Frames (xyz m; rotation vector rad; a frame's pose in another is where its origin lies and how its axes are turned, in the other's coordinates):
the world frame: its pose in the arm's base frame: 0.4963 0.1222 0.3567 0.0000 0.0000 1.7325
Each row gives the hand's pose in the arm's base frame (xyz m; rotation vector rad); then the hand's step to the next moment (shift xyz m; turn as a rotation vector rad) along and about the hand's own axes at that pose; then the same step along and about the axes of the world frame.
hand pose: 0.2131 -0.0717 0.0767 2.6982 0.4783 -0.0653
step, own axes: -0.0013 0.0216 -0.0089 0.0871 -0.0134 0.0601
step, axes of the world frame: -0.0163 -0.0033 0.0165 0.0031 -0.0803 -0.0702
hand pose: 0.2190 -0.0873 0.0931 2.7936 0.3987 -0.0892
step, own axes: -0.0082 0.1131 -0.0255 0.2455 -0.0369 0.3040
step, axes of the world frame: -0.0997 -0.0085 0.0591 -0.0341 -0.2173 -0.3251
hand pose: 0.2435 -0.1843 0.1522 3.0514 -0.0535 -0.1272
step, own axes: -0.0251 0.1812 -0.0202 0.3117 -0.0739 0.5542
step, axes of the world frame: -0.1707 0.0572 0.0381 -0.0288 -0.2647 -0.5821
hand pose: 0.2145 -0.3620 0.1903 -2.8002 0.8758 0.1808
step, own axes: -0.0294 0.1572 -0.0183 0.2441 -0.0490 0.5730
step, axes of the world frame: -0.0947 0.1302 -0.0014 0.0037 -0.1985 -0.5924
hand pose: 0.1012 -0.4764 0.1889 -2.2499 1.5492 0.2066
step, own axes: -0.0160 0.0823 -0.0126 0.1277 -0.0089 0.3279
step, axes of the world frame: -0.0029 0.0847 -0.0028 0.0101 -0.0925 -0.3395
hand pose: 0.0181 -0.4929 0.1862 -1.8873 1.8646 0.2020
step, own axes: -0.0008 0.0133 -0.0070 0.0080 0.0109 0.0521
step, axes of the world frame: 0.0006 0.0146 0.0034 0.0151 -0.0040 -0.0515
